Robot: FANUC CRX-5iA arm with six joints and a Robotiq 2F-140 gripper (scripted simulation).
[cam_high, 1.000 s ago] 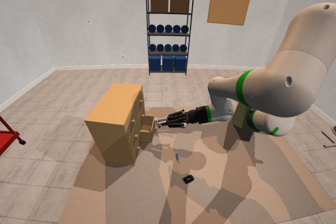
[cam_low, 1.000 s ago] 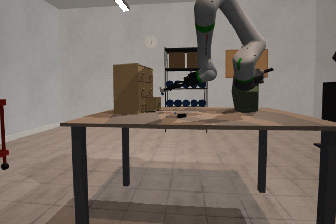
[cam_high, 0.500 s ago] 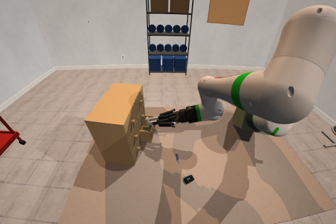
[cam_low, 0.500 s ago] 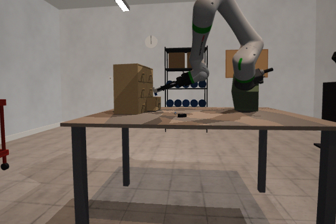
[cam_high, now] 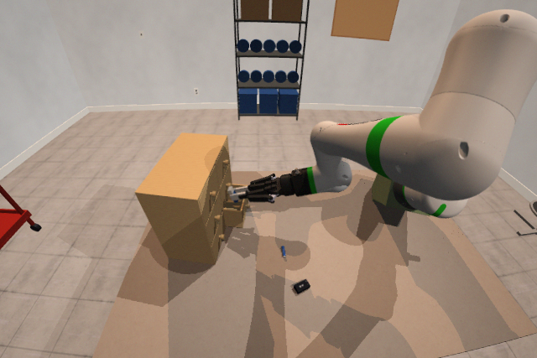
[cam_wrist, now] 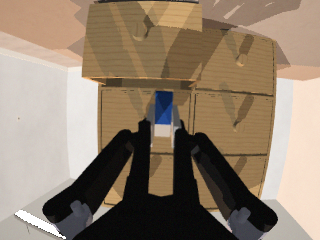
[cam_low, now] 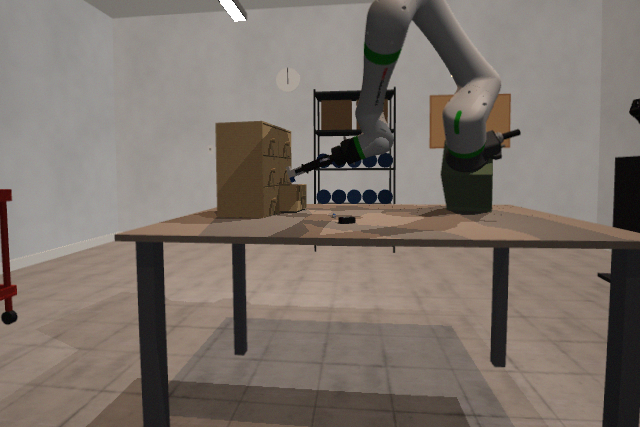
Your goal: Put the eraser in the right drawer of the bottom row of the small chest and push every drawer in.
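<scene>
Now: hand 30 mm short of the eraser. Round my hand: black block: 250 mm to the left, 250 mm behind, 150 mm below.
</scene>
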